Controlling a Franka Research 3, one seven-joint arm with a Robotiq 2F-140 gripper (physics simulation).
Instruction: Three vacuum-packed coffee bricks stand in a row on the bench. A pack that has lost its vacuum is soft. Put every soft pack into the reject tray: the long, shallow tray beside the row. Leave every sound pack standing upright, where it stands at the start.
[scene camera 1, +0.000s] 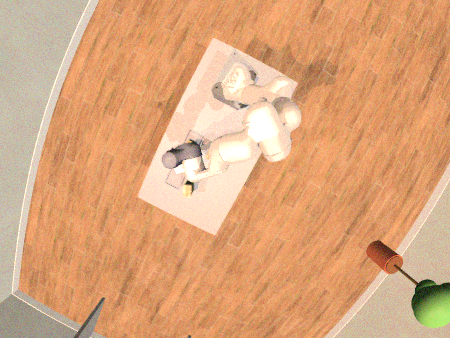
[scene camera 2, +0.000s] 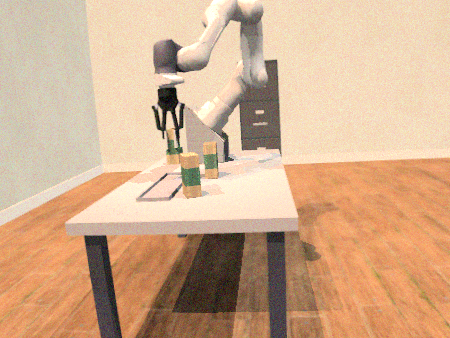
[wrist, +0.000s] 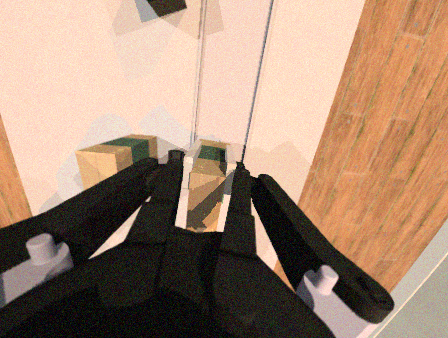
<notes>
In view: my gripper (scene camera 2: 172, 147), a coffee pack (wrist: 98, 162), a coffee pack (wrist: 207, 179) and a coffee pack (scene camera 2: 190, 170).
My gripper shows as well in the wrist view (wrist: 212, 154).
</notes>
